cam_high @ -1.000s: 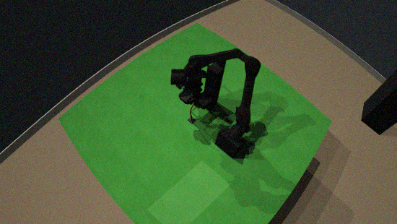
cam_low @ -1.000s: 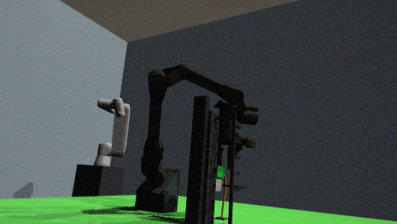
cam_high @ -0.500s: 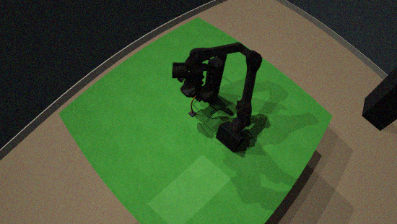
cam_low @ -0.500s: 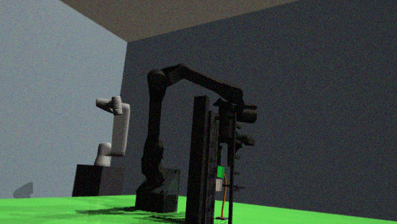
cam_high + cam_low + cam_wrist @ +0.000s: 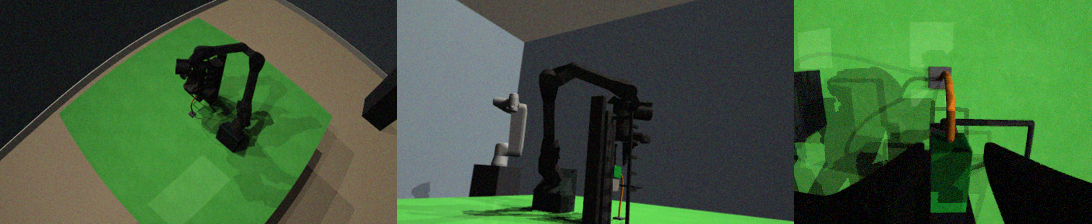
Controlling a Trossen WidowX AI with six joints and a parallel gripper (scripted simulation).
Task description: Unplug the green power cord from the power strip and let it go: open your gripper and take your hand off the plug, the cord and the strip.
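The green plug lies 50 mm to the right of my gripper tip and 10 mm below it.
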